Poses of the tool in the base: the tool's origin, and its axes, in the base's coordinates. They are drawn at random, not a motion.
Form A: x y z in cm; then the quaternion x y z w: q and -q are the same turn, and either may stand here.
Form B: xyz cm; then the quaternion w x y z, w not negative. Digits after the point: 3 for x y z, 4 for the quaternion.
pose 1, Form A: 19.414, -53.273, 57.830, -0.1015, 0.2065, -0.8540, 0.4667
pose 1, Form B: 19.414, -53.273, 57.830, 0.4667, -0.1015, 0.2065, -0.8540
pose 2, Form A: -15.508, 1.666, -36.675, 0.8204, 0.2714, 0.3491, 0.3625
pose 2, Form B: -15.508, 1.666, -36.675, 0.3625, 0.8204, 0.2714, 0.3491
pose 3, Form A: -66.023, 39.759, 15.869, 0.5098, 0.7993, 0.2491, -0.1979
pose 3, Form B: -66.023, 39.759, 15.869, 0.1979, -0.5098, -0.7993, -0.2491
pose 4, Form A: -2.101, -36.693, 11.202, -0.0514, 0.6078, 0.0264, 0.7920
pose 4, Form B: -2.101, -36.693, 11.202, 0.7920, -0.0514, 0.6078, 0.0264
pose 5, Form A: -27.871, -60.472, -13.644, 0.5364, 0.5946, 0.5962, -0.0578
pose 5, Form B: -27.871, -60.472, -13.644, 0.0578, -0.5364, -0.5946, -0.5962
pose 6, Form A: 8.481, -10.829, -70.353, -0.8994, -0.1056, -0.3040, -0.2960
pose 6, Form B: 8.481, -10.829, -70.353, 0.2960, 0.8994, 0.1056, 0.3040
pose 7, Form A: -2.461, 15.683, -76.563, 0.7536, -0.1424, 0.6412, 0.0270
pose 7, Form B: -2.461, 15.683, -76.563, 0.0270, 0.7536, -0.1424, 0.6412
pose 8, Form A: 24.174, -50.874, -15.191, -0.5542, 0.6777, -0.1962, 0.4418
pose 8, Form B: 24.174, -50.874, -15.191, 0.4418, -0.5542, 0.6777, -0.1962
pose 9, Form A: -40.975, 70.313, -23.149, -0.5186, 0.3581, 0.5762, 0.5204
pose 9, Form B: -40.975, 70.313, -23.149, 0.5204, -0.5186, 0.3581, 0.5762
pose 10, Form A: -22.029, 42.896, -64.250, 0.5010, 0.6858, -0.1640, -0.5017
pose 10, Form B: -22.029, 42.896, -64.250, 0.5017, -0.5010, -0.6858, 0.1640
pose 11, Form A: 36.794, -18.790, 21.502, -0.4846, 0.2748, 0.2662, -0.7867
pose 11, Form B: 36.794, -18.790, 21.502, 0.7867, 0.4846, -0.2748, -0.2662
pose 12, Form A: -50.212, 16.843, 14.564, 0.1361, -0.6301, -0.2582, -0.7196
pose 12, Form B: -50.212, 16.843, 14.564, 0.7196, -0.1361, 0.6301, 0.2582
